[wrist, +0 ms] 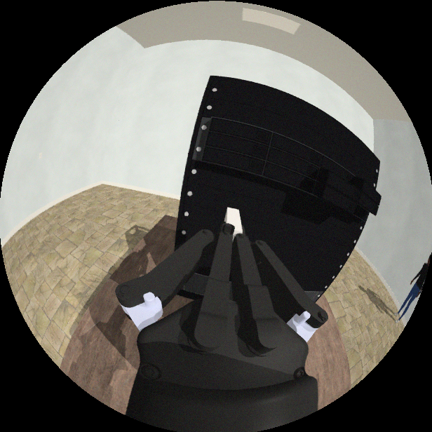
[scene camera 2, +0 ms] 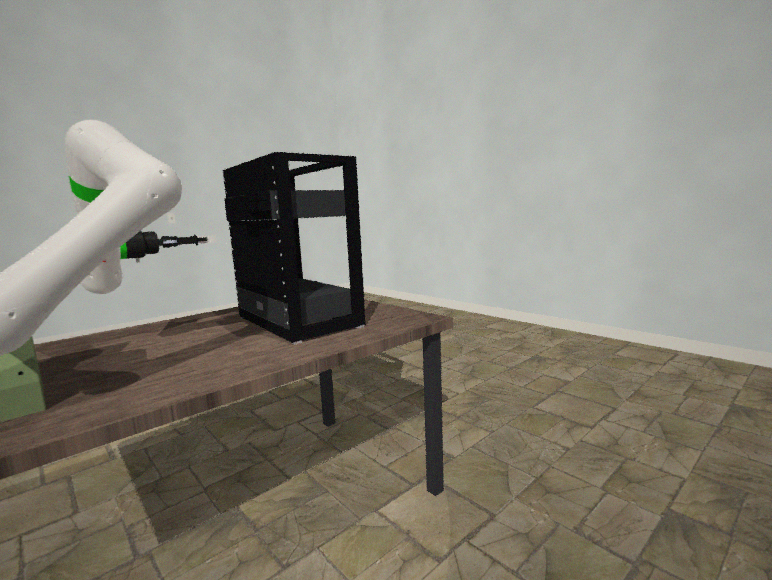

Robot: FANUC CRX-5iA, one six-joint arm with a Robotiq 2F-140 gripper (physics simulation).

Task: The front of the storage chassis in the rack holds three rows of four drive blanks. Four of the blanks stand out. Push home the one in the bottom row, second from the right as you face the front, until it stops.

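Frame: origin at the arm's base, x ahead, y left, z up, level; metres.
Seen in the pictures: gripper, fingertip midpoint: [scene camera 2: 215, 238].
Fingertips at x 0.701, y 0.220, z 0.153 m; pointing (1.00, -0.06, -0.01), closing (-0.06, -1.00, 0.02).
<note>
Offsets run from my fingertips to a thing's top centre. "spot": to the spot under its first point. Level surfaces: height alone.
The storage chassis @[spot: dx +0.005, dy -0.286, dz +0.099 m] [scene camera 2: 249, 208] [wrist: 235, 143] is a dark band across the upper part of the black rack [scene camera 2: 354, 249] [wrist: 270, 97]. In the wrist view thin lines divide its front into rows, and dark shapes stand out on its right half. The bottom-row blank, second from the right, cannot be told apart clearly in the dark. My gripper [scene camera 2: 204, 239] [wrist: 230, 217] is shut and empty, with pale fingertips. It points at the rack front, with a gap between. In the wrist view the tips appear below the chassis, against the left part of the dark panel.
The rack stands on a wooden table @[dz -0.343 m] [scene camera 2: 205, 367] [wrist: 327, 370]. A grey unit @[spot: dx +0.068, dy -0.179, dz -0.250 m] [scene camera 2: 262, 306] [wrist: 194, 285] sits at the bottom of the rack. The white arm [scene camera 2: 81, 255] reaches over the table from a green base [scene camera 2: 18, 386]. A person [wrist: 414, 292] stands at the far right of the wrist view.
</note>
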